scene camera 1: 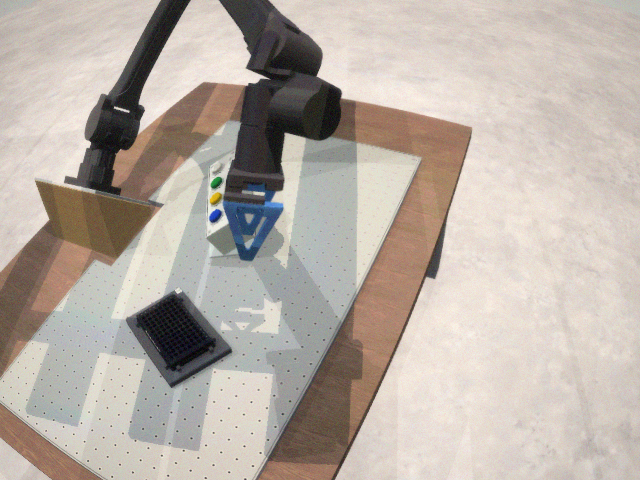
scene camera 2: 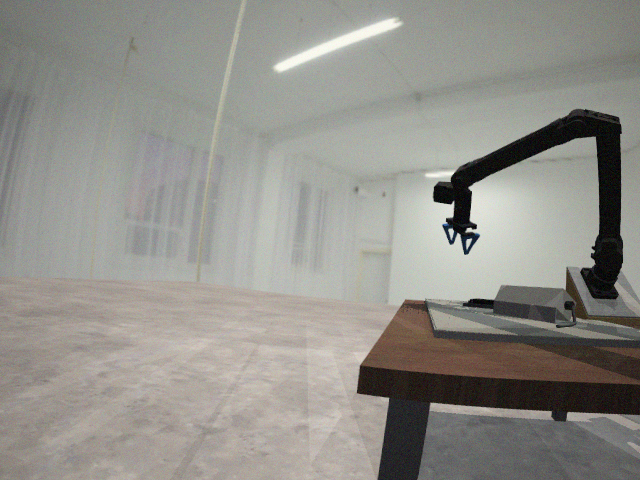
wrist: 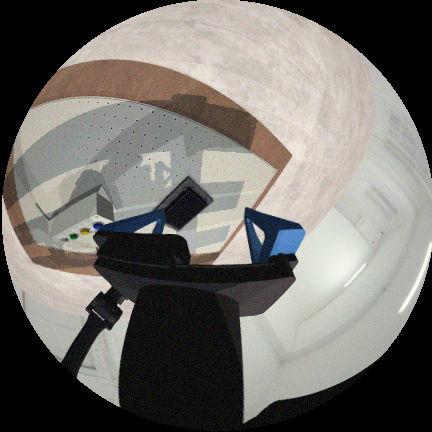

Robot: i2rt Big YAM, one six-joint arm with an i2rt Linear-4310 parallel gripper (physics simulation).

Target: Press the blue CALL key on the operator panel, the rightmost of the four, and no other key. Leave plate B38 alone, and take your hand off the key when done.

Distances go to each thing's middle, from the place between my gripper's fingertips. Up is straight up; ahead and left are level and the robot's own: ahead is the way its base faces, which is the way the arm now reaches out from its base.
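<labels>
The black gridded tray (scene camera 1: pixel 177 336) is 140 mm behind my hand, 50 mm to the right of it and 180 mm below it.
</labels>
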